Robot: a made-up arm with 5 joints.
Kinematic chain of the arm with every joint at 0, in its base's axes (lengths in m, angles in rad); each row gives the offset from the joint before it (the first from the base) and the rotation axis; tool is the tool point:
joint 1: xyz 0 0 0.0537 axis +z
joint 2: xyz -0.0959 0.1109 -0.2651 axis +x
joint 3: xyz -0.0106 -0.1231 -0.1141 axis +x
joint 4: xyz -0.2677 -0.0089 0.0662 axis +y
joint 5: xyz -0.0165 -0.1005 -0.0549 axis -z
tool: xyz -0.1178 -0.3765 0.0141
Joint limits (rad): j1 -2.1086..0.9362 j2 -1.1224..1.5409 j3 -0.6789..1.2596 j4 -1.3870..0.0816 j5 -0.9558..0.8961
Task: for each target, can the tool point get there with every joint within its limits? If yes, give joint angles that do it. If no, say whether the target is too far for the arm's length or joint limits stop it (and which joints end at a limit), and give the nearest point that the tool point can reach.
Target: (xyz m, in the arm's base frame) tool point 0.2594 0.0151 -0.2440
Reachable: no: joint limits stop it (at a limit: joint 1, joint 3, joint 5) | nearest point 0.1868 -0.3215 -0.2588 | short by 0.345 m
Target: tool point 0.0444 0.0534 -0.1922
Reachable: no: joint limits stop it (at a limit: joint 1, joint 3, joint 5) | nearest point -0.2024 0.3036 -0.1270 | short by 0.358 m
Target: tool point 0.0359 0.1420 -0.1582
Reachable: no: joint limits stop it (at a limit: joint 1, joint 3, joint 5) | nearest point -0.1835 0.3004 -0.0643 | short by 0.286 m
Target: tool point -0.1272 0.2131 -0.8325
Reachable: yes | joints -1.2162 0.8656 0.4858 -0.2765 -0.6667
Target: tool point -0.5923 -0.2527 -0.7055
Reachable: yes | joints 0.1309 0.6210 0.1643 -0.3122 0.4004
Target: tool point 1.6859 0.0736 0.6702
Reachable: no: too far | nearest point 0.7544 0.1461 -0.1591 | short by 1.249 m
